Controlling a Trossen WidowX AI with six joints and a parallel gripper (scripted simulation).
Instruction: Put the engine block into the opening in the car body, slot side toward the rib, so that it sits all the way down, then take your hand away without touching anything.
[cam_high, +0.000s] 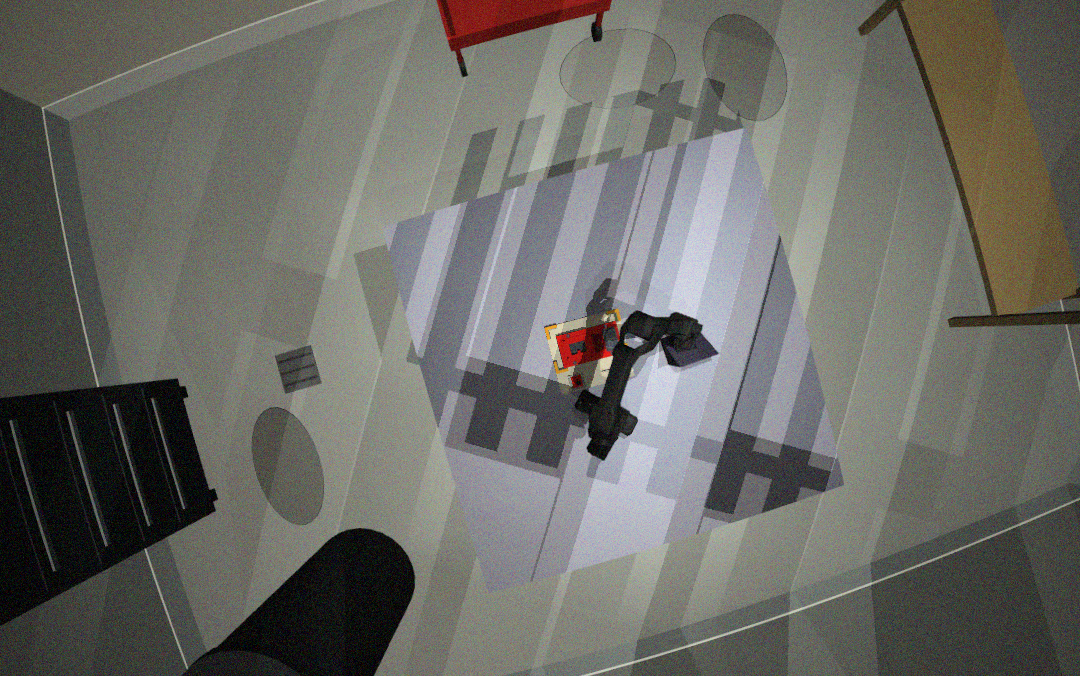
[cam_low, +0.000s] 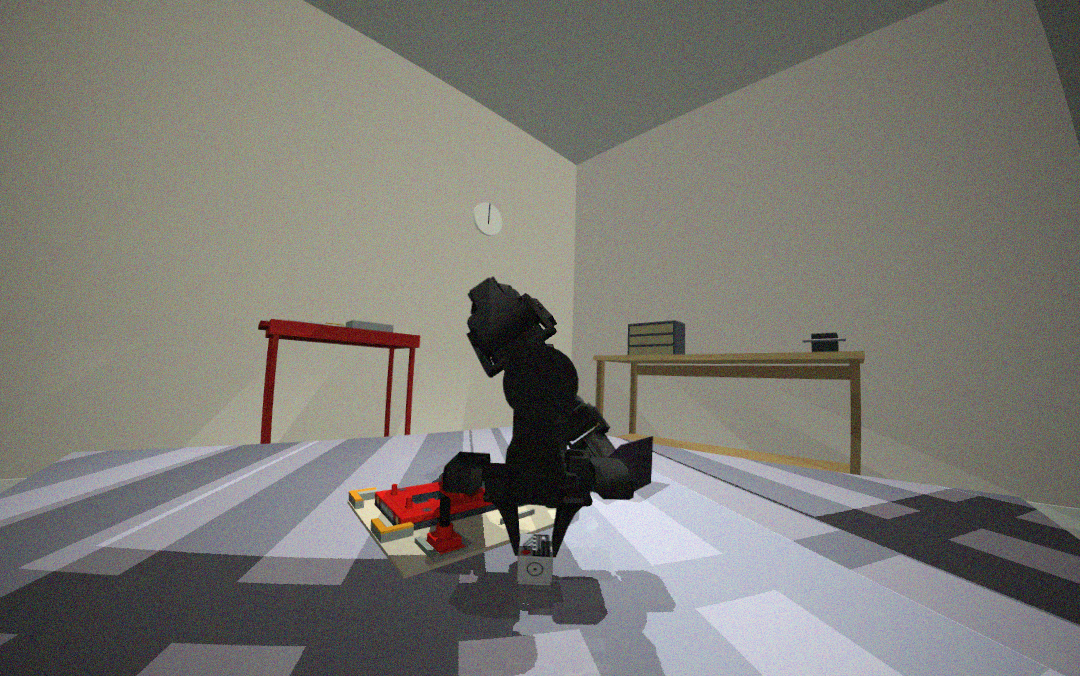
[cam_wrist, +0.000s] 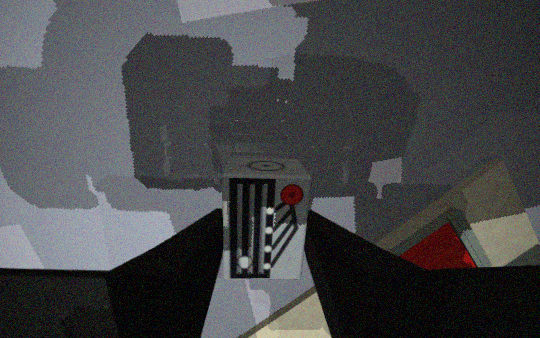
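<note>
The black upright peg lies 90 mm to the right of my gripper tip, 60 mm ahead of it and 20 mm above it. Also, from my gripper tip: engine block 10 mm below.
</note>
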